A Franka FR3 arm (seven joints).
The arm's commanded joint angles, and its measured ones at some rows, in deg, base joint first. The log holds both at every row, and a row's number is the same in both.
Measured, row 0:
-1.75 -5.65 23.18 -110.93 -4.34 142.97 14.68
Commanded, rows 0 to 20:
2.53 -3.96 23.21 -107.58 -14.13 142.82 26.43
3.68 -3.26 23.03 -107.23 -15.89 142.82 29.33
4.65 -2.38 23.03 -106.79 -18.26 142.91 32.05
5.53 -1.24 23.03 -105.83 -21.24 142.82 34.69
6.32 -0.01 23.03 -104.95 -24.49 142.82 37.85
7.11 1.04 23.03 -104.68 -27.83 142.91 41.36
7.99 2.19 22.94 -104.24 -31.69 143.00 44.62
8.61 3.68 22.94 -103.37 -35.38 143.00 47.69
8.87 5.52 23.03 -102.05 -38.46 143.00 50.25
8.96 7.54 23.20 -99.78 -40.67 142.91 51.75
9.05 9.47 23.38 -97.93 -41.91 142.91 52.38
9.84 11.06 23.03 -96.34 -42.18 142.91 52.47
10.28 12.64 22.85 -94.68 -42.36 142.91 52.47
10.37 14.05 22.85 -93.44 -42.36 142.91 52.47
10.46 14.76 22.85 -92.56 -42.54 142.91 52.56
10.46 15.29 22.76 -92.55 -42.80 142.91 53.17
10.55 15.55 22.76 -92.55 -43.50 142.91 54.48
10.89 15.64 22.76 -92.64 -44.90 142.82 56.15
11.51 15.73 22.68 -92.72 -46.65 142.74 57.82
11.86 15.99 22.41 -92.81 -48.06 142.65 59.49
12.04 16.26 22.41 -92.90 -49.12 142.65 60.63
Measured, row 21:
10.16 15.37 23.19 -95.11 -44.94 143.06 55.89
